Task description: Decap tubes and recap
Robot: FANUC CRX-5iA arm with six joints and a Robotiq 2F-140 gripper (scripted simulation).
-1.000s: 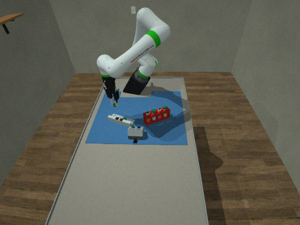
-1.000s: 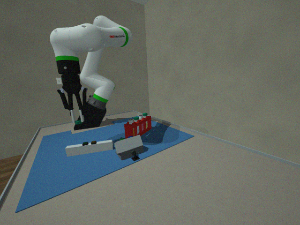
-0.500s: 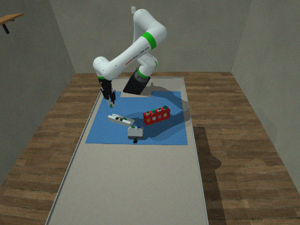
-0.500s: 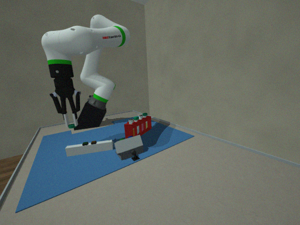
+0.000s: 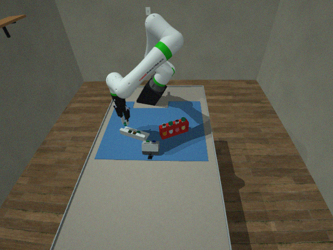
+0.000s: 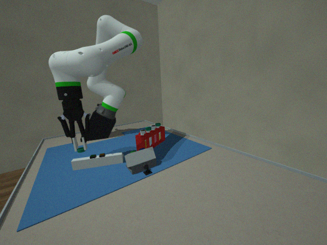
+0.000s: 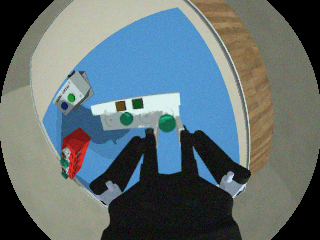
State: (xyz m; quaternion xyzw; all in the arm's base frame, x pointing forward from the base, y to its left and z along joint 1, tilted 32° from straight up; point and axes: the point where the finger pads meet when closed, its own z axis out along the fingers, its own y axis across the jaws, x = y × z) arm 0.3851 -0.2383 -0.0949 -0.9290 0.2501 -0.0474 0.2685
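My hand is 20 cm short of the blue key, 22 cm to the right of it and 4 cm above it. Also, from my hand: grey key desk: 21 cm ahead, 19 cm to the left, 5 cm below; then green key: 19 cm ahead, 17 cm to the left, 4 cm below.
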